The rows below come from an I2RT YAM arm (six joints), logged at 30 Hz.
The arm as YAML. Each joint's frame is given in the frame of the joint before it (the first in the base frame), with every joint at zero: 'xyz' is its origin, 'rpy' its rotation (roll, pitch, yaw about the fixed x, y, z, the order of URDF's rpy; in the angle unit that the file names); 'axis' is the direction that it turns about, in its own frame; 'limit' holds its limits. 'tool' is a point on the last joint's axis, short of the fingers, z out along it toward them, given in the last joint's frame.
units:
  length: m
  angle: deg
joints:
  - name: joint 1
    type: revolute
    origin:
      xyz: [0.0, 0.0, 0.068]
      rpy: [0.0, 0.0, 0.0]
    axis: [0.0, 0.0, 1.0]
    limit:
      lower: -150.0
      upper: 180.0
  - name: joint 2
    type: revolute
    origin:
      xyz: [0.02, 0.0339, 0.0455]
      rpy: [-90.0, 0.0, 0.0]
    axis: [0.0, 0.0, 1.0]
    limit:
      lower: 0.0
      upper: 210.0
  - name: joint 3
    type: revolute
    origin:
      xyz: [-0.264, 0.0, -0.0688]
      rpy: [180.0, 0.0, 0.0]
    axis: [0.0, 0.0, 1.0]
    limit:
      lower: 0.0
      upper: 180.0
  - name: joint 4
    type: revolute
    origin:
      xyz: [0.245, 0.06, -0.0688]
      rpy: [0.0, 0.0, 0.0]
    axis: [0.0, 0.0, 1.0]
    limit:
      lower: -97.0
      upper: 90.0
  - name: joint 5
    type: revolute
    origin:
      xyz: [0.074, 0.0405, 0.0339]
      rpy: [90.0, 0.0, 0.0]
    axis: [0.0, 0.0, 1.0]
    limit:
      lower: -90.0
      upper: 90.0
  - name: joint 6
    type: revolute
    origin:
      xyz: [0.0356, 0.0, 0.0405]
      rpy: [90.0, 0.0, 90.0]
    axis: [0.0, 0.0, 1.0]
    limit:
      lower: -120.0
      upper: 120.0
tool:
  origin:
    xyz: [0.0, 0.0, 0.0]
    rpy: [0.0, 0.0, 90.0]
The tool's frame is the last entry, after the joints.
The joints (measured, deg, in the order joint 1, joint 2, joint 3, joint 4, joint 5, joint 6), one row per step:
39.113, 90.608, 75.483, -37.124, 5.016, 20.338
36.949, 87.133, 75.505, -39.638, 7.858, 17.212
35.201, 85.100, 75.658, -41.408, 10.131, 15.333
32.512, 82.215, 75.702, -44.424, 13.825, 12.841
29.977, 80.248, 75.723, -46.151, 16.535, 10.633
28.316, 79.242, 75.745, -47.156, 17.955, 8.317
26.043, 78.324, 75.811, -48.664, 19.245, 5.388
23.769, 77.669, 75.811, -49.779, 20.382, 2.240
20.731, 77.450, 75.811, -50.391, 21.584, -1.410
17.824, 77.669, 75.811, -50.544, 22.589, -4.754
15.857, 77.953, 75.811, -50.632, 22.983, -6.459
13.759, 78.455, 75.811, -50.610, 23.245, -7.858
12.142, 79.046, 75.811, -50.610, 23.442, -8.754
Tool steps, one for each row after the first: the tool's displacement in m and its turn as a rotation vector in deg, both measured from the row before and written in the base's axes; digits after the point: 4 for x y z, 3 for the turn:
-0.0029, -0.0205, 0.0164, -2.883, -3.057, -1.482
-0.0011, -0.0147, 0.0096, -2.300, -1.827, -1.733
-0.0033, -0.0225, 0.0116, -3.994, -1.952, -3.125
-0.0013, -0.0181, 0.0079, -3.112, -1.517, -2.595
-0.0005, -0.0109, 0.0039, -2.507, -0.638, -0.850
-0.0001, -0.0136, 0.0030, -3.114, 0.040, -0.931
0.0006, -0.0127, 0.0018, -3.124, 0.233, -0.668
0.0034, -0.0152, 0.0005, -3.467, 0.418, -1.100
0.0046, -0.0138, -0.0010, -3.079, 0.649, -1.073
0.0032, -0.0092, -0.0013, -1.513, 0.621, -0.958
0.0040, -0.0096, -0.0022, -1.214, 0.744, -1.228
0.0036, -0.0074, -0.0026, -0.843, 0.777, -1.072

